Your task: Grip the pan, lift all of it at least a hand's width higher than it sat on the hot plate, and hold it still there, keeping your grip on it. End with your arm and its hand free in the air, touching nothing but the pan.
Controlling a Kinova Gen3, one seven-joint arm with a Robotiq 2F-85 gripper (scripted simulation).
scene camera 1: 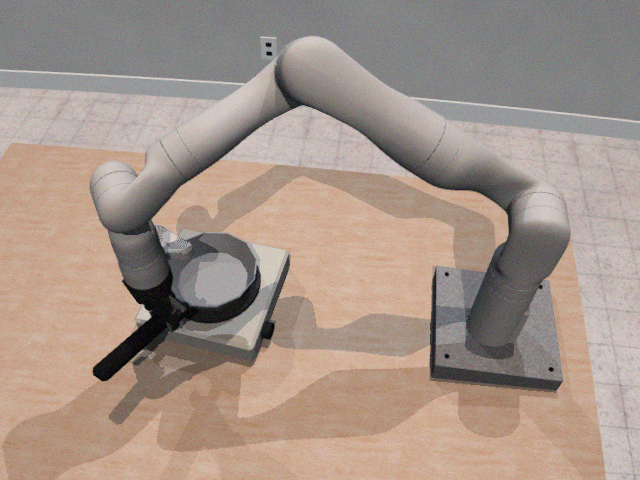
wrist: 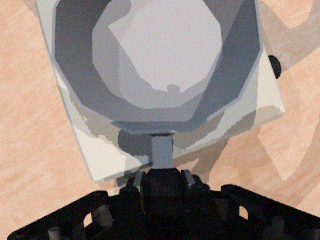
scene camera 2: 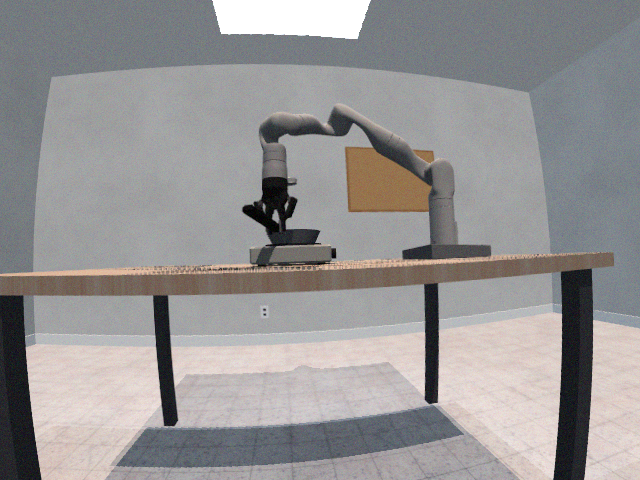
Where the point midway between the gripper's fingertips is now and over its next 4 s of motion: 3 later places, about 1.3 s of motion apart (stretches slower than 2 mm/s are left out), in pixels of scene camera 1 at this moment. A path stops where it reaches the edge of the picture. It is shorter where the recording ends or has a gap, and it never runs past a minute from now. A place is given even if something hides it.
The gripper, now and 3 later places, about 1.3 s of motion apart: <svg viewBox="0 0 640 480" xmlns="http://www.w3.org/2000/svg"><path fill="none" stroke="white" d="M166 323L165 317L158 300L149 275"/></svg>
